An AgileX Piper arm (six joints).
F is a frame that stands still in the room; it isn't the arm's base.
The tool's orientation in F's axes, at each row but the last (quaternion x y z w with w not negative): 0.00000 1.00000 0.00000 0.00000; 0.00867 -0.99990 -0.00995 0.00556; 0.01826 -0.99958 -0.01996 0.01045; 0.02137 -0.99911 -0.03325 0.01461; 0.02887 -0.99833 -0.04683 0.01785; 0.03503 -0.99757 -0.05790 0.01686; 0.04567 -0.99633 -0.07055 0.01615; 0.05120 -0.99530 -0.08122 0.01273; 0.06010 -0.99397 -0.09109 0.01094
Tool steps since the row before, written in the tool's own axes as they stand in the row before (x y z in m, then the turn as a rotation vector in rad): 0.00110 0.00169 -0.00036 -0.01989 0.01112 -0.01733; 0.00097 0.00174 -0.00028 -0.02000 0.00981 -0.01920; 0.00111 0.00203 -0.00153 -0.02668 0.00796 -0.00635; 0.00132 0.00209 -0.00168 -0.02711 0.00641 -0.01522; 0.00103 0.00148 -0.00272 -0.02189 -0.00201 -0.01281; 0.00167 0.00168 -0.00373 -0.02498 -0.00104 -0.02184; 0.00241 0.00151 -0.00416 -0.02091 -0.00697 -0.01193; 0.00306 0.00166 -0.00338 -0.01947 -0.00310 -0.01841; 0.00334 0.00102 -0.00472 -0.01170 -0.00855 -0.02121
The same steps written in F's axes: -0.00110 0.00169 0.00036 0.01989 0.01112 0.01733; -0.00100 0.00172 0.00033 0.02004 0.00978 0.01917; -0.00115 0.00193 0.00163 0.02651 0.00868 0.00613; -0.00135 0.00192 0.00185 0.02727 0.00657 0.01486; -0.00101 0.00116 0.00288 0.02244 -0.00188 0.01183; -0.00164 0.00112 0.00395 0.02580 -0.00173 0.02082; -0.00237 0.00069 0.00439 0.02189 -0.00658 0.01028; -0.00309 0.00077 0.00366 0.02029 -0.00397 0.01732; -0.00328 -0.00026 0.00486 0.01331 -0.01074 0.01917
